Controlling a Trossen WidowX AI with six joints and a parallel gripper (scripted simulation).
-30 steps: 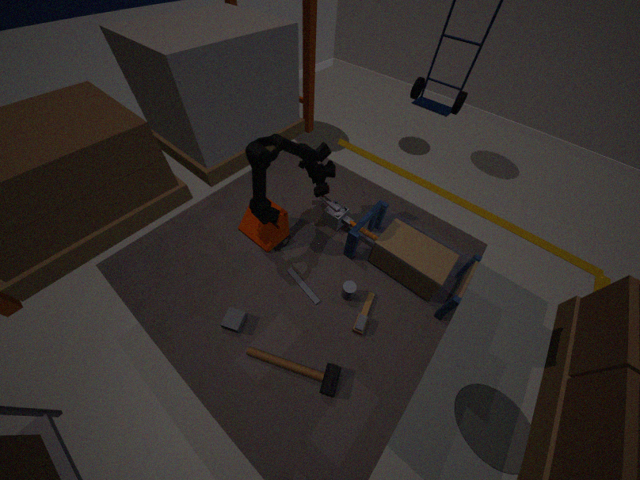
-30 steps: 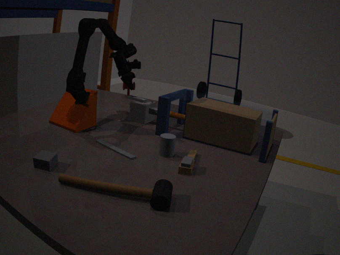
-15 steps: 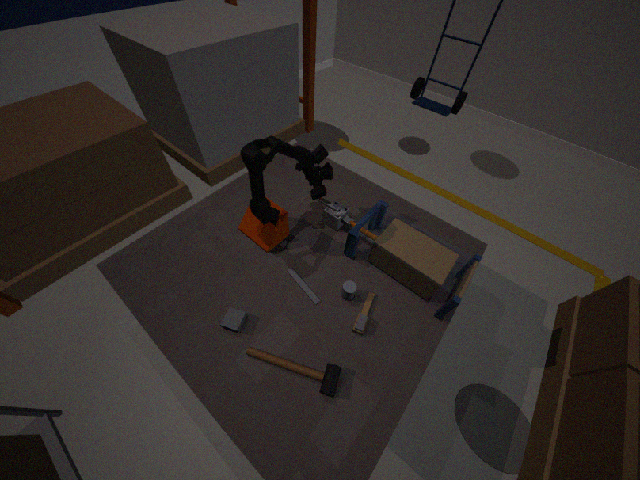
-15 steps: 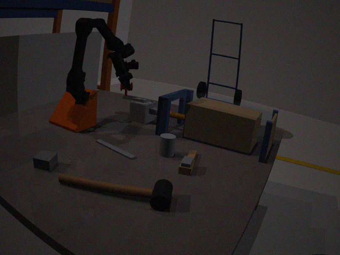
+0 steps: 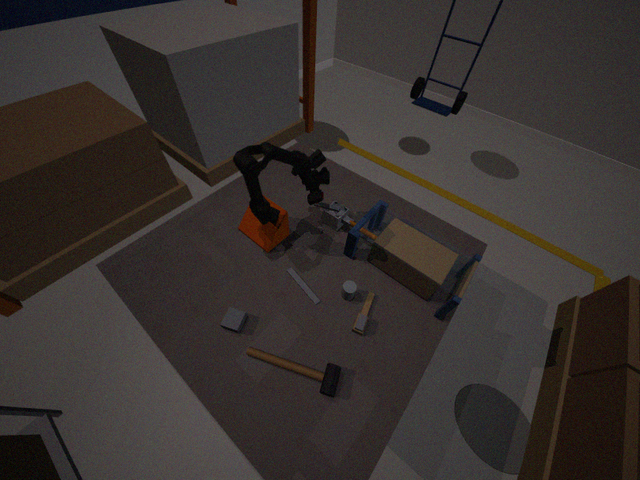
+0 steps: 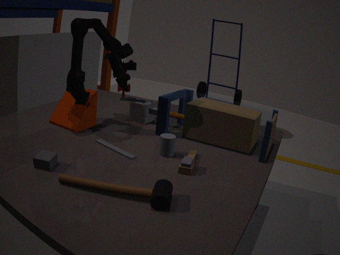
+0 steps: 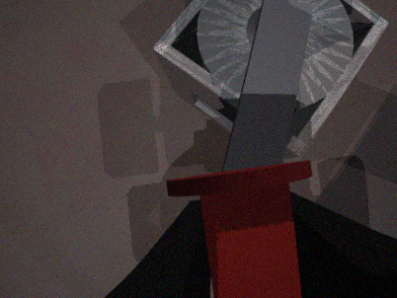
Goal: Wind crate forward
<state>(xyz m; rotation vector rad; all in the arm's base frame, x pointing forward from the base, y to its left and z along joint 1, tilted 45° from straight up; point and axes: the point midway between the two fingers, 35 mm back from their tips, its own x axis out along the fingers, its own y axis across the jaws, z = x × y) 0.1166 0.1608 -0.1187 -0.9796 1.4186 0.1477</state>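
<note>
My gripper tip is now 10 cm above the grey winch, 7 cm short of it and 1 cm to the right of it. Round my gripper tip: flat grey bar 36 cm to the right, 16 cm ahead, 13 cm below; red knob 1 cm to the right, 1 cm behind; small wooden tool 43 cm ahead, 33 cm to the right, 11 cm below.
</note>
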